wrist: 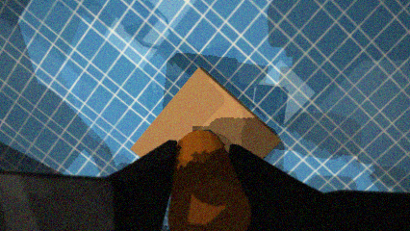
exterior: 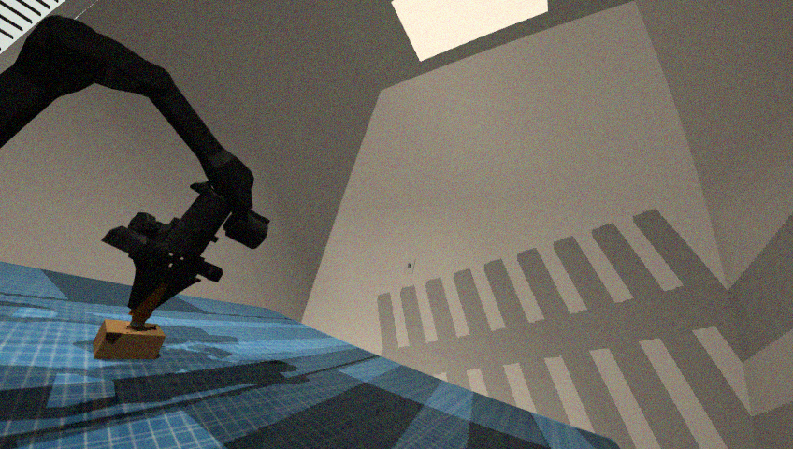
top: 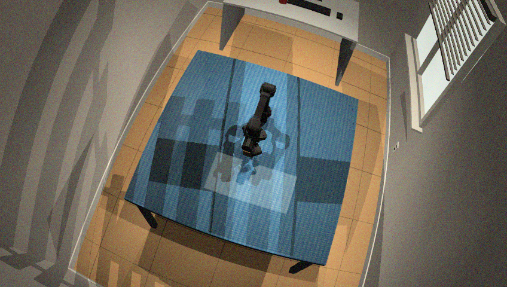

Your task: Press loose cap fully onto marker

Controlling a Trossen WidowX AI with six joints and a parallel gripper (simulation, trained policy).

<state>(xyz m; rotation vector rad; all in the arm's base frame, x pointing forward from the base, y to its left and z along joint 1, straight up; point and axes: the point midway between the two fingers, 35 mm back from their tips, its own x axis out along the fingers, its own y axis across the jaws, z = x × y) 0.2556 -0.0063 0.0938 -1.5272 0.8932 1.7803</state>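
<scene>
The orange cap is 20 mm above my gripper tip. From my gripper tip the other things lie so: holder block (10 mm to the right, 40 mm below).
</scene>
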